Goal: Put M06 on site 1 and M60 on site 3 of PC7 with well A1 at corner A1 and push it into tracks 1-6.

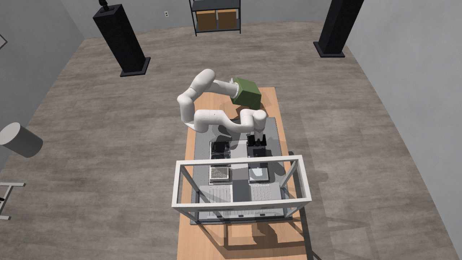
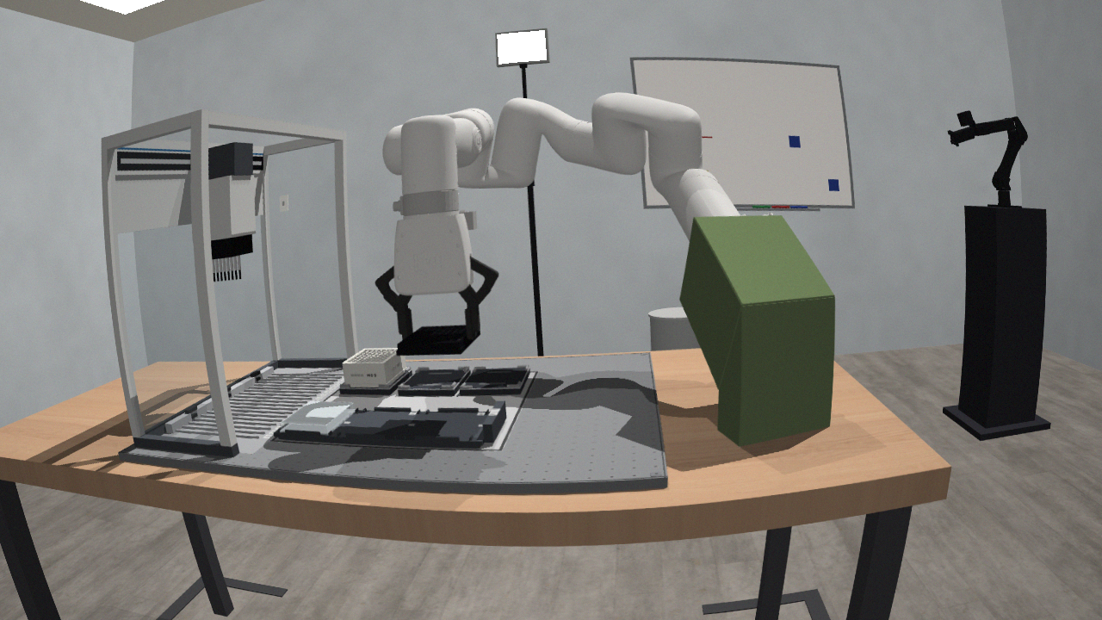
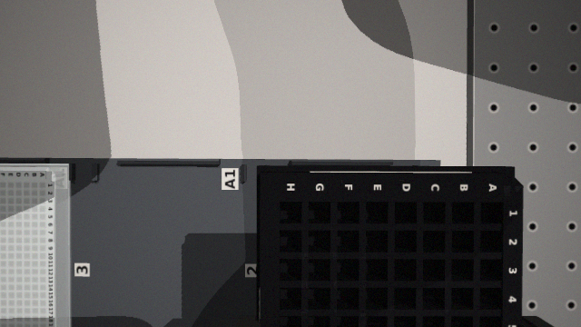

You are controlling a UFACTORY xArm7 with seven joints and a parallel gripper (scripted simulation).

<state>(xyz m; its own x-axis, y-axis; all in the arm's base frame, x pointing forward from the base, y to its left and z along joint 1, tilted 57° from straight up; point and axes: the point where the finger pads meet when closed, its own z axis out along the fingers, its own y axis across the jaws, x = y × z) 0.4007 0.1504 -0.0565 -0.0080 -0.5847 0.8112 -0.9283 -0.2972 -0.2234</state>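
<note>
Right now my hand is 12 cm above the dark plate carrier PC7 and 10 cm short of it. Round my hand: 384-well plate M60 (21 cm ahead, 12 cm below); then black 96-well plate M06 (1 cm below); then nest S1 (26 cm to the right, 14 cm below, 2 cm behind).
</note>
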